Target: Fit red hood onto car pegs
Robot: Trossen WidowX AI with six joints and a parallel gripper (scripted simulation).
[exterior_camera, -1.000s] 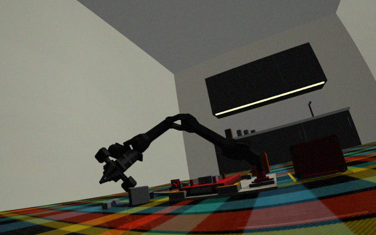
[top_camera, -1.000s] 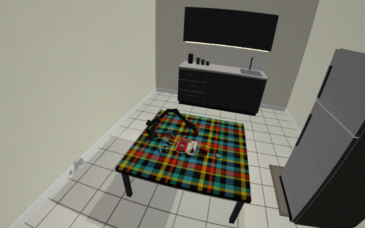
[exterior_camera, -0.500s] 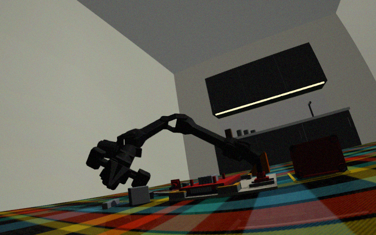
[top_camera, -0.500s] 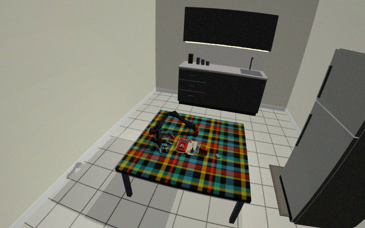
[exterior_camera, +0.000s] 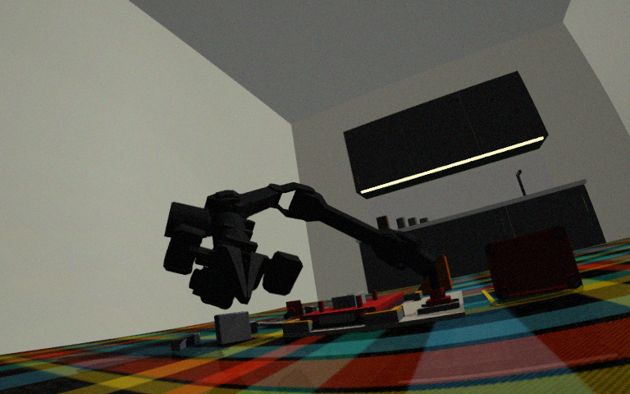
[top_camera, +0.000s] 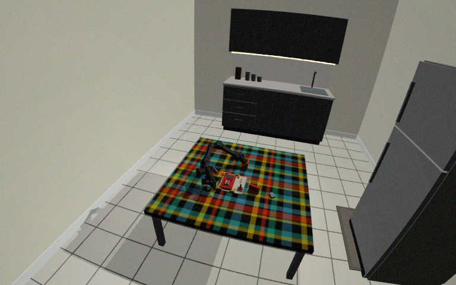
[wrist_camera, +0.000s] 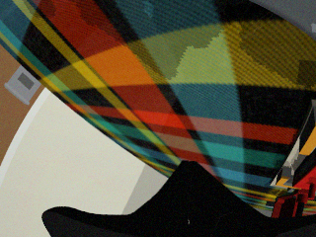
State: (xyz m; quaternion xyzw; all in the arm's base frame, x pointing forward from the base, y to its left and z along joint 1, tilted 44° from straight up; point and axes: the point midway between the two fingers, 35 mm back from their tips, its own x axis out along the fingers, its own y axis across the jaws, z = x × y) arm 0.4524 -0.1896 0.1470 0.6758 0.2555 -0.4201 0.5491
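The red hood is 33 cm to the left of my gripper tip, 10 cm behind it and 2 cm below it. Also, from my gripper tip: white jig plate 18 cm behind, 12 cm to the left, 4 cm below; grey engine block 14 cm behind, 9 cm to the left, 3 cm below.
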